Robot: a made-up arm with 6 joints. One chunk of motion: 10 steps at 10 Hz.
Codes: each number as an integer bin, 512 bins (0 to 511) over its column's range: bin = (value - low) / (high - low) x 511, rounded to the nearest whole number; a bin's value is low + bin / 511 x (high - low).
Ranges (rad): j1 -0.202..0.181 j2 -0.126..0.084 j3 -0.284..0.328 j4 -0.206..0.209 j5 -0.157..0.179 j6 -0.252..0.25
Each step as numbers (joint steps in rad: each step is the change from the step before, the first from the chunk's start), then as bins.
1 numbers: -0.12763 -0.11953 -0.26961 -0.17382 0.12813 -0.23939
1 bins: 99 16 12 40 434 13
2 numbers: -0.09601 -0.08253 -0.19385 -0.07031 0.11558 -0.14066
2 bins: 141 106 75 167 415 113
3 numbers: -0.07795 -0.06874 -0.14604 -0.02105 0.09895 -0.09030
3 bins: 166 139 115 228 389 165
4 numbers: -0.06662 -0.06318 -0.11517 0.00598 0.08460 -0.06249
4 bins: 181 153 141 261 367 193
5 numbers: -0.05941 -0.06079 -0.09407 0.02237 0.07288 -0.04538
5 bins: 190 159 159 281 350 210
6 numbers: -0.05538 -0.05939 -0.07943 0.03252 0.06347 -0.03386
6 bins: 196 162 171 294 335 222
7 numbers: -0.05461 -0.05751 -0.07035 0.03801 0.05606 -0.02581
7 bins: 197 167 178 300 324 230
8 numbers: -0.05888 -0.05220 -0.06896 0.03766 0.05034 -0.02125
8 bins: 191 180 180 300 315 235
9 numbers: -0.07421 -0.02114 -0.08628 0.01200 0.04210 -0.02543
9 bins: 170 255 165 268 303 231
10 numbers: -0.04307 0.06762 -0.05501 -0.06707 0.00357 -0.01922
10 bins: 212 471 191 171 244 237
